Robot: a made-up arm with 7 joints.
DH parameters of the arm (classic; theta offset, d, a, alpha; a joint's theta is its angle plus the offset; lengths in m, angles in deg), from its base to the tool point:
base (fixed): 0 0.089 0 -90
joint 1: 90 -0.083 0.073 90
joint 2: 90 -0.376 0.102 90
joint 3: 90 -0.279 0.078 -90
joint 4: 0 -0.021 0.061 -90
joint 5: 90 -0.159 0.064 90
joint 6: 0 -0.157 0.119 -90
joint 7: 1.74 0 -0.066 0
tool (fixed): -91.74 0.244 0 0
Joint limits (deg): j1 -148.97..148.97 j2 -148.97..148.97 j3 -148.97..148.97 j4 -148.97..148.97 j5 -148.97..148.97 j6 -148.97..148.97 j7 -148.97..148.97
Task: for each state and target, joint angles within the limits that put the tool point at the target. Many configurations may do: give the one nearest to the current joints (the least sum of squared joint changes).
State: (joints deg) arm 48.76 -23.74 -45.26 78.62 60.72 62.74 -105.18
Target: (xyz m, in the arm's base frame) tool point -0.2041 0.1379 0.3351
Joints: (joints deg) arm 20.60 -55.93 -35.16 73.86 64.07 52.89 -111.74
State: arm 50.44 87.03 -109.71 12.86 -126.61 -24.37 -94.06
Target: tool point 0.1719 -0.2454 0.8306
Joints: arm 54.25 76.26 -104.28 4.99 -130.66 -28.98 -94.86
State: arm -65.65 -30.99 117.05 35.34 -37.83 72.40 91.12
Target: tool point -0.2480 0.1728 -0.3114
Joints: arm -63.67 -36.21 118.16 31.81 -17.61 79.78 92.52
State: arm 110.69 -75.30 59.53 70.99 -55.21 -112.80 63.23
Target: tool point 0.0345 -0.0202 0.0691
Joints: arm 100.95 -96.21 68.09 41.12 -21.23 -118.58 56.60
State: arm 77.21 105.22 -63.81 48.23 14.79 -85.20 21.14
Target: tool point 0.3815 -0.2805 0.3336
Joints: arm 98.54 112.21 -33.89 65.47 18.74 -103.29 23.84
